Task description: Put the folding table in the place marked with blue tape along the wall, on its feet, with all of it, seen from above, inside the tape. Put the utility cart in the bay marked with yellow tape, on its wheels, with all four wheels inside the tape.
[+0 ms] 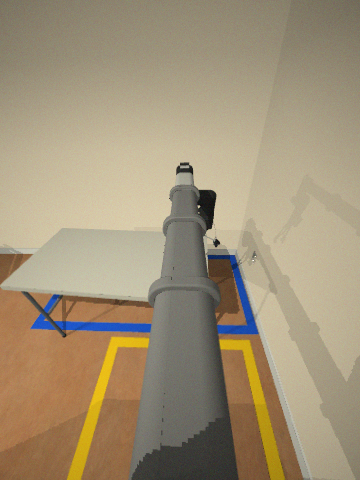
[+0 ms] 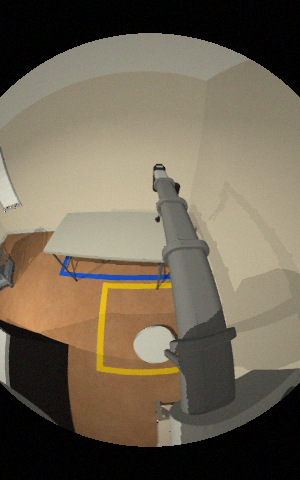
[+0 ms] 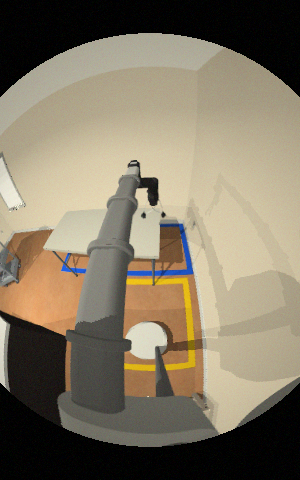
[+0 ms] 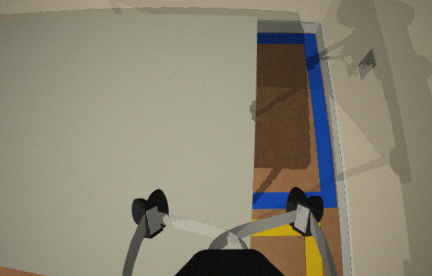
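Seen in the pictures: gripper, between the fingertips: (image 3: pixel 153 216) (image 4: pixel 226 204); robot's base, origin of its link: (image 2: pixel 153 343) (image 3: pixel 146 339).
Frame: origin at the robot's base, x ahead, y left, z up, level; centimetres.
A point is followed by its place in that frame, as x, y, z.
The folding table (image 1: pixel 100 265) @[89.1, 54.6, 71.0] (image 2: pixel 110 235) @[89.8, 37.1, 71.0] (image 3: pixel 75 232) @[91.4, 69.5, 70.9] (image 4: pixel 125 115) @[98.7, 12.3, 71.0] stands upright along the wall. Its left end reaches past the blue tape (image 1: pixel 100 327) @[84.8, 75.3, -2.7] (image 2: pixel 125 277) @[84.5, 32.2, -2.6] (image 3: pixel 186 247) @[124.5, -59.8, -2.7] (image 4: pixel 325 170) @[98.2, -57.5, -2.7]. Its front feet stand in front of the front strip; floor inside the tape shows at its right end. The grey utility cart (image 2: pixel 6 270) @[65.6, 269.8, 12.3] (image 3: pixel 9 267) @[63.6, 284.6, 12.3] is at the far left, partly cut off. The yellow tape (image 1: pixel 97 400) @[35.7, 59.1, -2.7] (image 2: pixel 102 325) @[19.6, 57.3, -2.7] (image 3: pixel 189 320) @[19.1, -48.6, -2.7] (image 4: pixel 313 255) @[59.2, -48.4, -2.7] marks the bay before the table. My gripper (image 3: pixel 153 215) @[79.7, -8.8, 94.9] (image 4: pixel 226 204) @[79.7, -8.8, 94.9] is open and empty, above the table's right end.
My round white base (image 2: pixel 155 344) @[0.0, -0.7, 18.7] (image 3: pixel 146 340) @[0.0, -0.6, 18.8] is inside the yellow bay. The extended arm (image 1: pixel 185 350) @[16.0, -0.2, 135.9] (image 2: pixel 195 300) @[13.6, 1.0, 135.9] (image 3: pixel 105 280) @[16.6, -1.2, 135.9] covers part of the table and bay. A wall with an outlet (image 1: pixel 254 256) @[131.0, -63.3, 39.5] (image 4: pixel 367 64) @[131.5, -63.3, 38.5] runs along the right. A dark area is at lower left.
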